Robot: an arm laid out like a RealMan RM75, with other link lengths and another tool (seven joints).
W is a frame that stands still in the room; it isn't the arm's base.
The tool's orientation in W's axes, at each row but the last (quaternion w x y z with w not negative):
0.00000 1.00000 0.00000 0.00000
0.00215 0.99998 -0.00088 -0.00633
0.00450 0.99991 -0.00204 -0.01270
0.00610 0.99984 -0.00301 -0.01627
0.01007 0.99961 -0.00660 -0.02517
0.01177 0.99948 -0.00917 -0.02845
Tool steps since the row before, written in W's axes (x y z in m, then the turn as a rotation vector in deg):
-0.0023 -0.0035 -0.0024 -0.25 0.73 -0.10
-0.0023 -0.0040 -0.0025 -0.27 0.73 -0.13
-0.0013 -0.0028 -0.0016 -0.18 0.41 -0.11
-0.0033 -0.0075 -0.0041 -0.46 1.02 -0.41
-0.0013 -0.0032 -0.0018 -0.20 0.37 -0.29
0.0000 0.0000 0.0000 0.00 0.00 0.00
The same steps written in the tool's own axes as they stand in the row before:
-0.0023 0.0035 0.0024 -0.25 -0.73 0.10
-0.0023 0.0040 0.0025 -0.27 -0.73 0.13
-0.0012 0.0028 0.0017 -0.18 -0.41 0.11
-0.0031 0.0075 0.0043 -0.45 -1.02 0.41
-0.0012 0.0032 0.0019 -0.19 -0.37 0.29
0.0000 0.0000 0.0000 0.00 0.00 0.00

